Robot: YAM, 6 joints.
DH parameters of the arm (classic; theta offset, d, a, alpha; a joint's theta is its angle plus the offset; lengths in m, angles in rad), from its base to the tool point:
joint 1: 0 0.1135 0.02 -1.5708
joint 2: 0 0 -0.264 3.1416
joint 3: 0.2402 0 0.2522 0
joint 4: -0.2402 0 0.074 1.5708
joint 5: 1.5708 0 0 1.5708
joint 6: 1.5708 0.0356 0 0
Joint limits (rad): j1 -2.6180..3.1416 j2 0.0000..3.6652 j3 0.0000..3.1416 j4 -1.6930..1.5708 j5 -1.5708..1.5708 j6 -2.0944..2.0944
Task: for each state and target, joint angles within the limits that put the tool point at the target. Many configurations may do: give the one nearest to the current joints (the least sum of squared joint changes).
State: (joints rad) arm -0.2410 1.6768 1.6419 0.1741 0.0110 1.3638
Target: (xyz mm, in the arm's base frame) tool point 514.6 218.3 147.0
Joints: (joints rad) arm 0.3996 2.4498 1.8295 0.2333 -0.0260 1.3638
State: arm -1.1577 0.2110 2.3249 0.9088 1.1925 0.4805
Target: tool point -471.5 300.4 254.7
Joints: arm -0.6225 0.1208 2.5496 0.7718 1.0492 0.4805
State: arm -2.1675 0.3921 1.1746 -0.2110 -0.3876 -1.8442
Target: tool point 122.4 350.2 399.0
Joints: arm -1.8576 0.0000 2.0537 -0.8794 -0.5407 -1.8442
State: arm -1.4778 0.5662 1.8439 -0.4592 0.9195 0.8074
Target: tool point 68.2 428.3 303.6
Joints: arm -1.8013 0.0000 2.4573 -1.3335 1.0844 0.8074
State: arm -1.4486 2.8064 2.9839 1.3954 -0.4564 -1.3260
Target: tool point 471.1 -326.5 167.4
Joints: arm -0.6372 3.2029 2.8541 1.5415 -0.5254 -1.3260
